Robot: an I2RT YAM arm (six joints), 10 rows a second.
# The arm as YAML. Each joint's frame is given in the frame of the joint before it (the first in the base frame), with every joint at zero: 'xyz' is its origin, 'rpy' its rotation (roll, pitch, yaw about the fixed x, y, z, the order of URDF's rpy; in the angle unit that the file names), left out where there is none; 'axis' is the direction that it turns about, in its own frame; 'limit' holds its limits. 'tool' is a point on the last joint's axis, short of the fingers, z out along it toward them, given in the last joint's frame.
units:
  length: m
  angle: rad
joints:
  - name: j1
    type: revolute
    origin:
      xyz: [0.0, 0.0, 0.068]
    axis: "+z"
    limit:
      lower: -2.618
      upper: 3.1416
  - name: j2
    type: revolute
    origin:
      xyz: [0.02, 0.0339, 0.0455]
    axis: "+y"
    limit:
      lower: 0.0
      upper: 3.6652
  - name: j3
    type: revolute
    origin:
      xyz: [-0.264, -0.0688, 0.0]
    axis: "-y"
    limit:
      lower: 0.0
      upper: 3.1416
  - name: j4
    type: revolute
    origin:
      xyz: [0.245, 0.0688, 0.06]
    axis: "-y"
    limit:
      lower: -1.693
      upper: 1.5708
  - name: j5
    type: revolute
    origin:
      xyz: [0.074, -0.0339, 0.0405]
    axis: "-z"
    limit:
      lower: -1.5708
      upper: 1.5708
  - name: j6
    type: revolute
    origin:
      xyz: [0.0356, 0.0, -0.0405]
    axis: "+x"
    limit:
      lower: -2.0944
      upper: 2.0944
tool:
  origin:
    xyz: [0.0, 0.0, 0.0]
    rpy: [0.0, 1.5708, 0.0]
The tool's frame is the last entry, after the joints.
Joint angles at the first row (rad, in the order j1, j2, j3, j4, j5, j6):
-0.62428 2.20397 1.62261 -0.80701 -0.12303 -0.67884
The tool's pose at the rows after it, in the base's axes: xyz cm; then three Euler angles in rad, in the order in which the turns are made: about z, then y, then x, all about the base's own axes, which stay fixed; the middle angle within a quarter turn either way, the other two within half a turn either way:
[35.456, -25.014, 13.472, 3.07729, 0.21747, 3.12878]
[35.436, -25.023, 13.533, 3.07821, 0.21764, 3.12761]
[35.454, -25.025, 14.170, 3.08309, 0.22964, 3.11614]
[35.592, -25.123, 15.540, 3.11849, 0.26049, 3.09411]
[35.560, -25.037, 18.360, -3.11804, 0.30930, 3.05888]
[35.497, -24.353, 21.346, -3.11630, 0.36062, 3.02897]
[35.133, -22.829, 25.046, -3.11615, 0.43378, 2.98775]
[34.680, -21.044, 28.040, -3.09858, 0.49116, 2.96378]
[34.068, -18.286, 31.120, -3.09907, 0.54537, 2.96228]
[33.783, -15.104, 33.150, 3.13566, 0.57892, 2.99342]
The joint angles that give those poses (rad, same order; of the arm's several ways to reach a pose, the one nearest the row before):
-0.62391 2.20321 1.62259 -0.80547 -0.11616 -0.67884
-0.62429 2.20170 1.62261 -0.80624 -0.11539 -0.67845
-0.62390 2.18794 1.62525 -0.80623 -0.11311 -0.67387
-0.62390 2.16393 1.63941 -0.80663 -0.11349 -0.63955
-0.62276 2.11087 1.66377 -0.82417 -0.11387 -0.59491
-0.61092 2.05023 1.68323 -0.84437 -0.11654 -0.58499
-0.58614 1.95868 1.68402 -0.85165 -0.11692 -0.56821
-0.55561 1.88048 1.68400 -0.86650 -0.11654 -0.52700
-0.50335 1.79389 1.68440 -0.90084 -0.11692 -0.47742
-0.43165 1.73094 1.68439 -0.93899 -0.11693 -0.44653

